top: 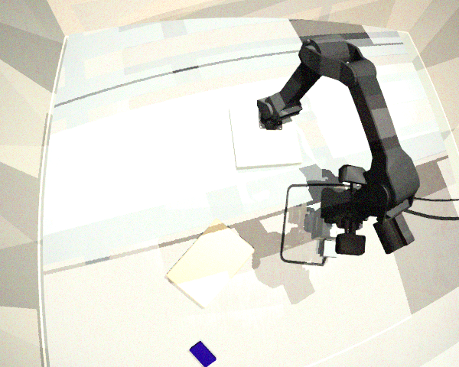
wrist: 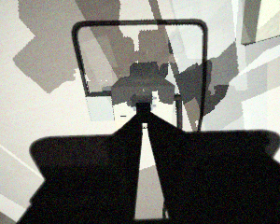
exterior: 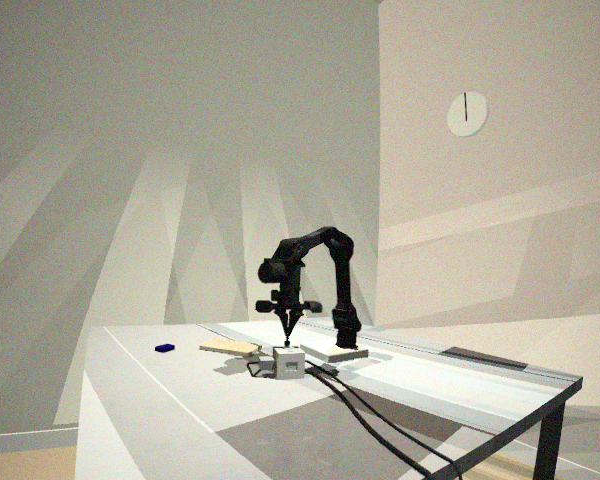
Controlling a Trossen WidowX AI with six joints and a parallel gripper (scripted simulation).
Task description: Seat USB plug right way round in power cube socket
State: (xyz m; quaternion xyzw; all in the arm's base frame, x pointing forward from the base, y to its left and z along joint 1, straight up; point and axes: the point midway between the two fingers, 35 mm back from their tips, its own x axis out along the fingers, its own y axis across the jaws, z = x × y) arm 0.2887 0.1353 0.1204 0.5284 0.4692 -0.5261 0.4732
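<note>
Now: gripper tip 2 cm above the dark USB plug. Also, from my gripper tip: flat tan board 28 cm to the right, 10 cm below, 10 cm ahead; blue block 33 cm ahead, 30 cm to the right, 10 cm below.
</note>
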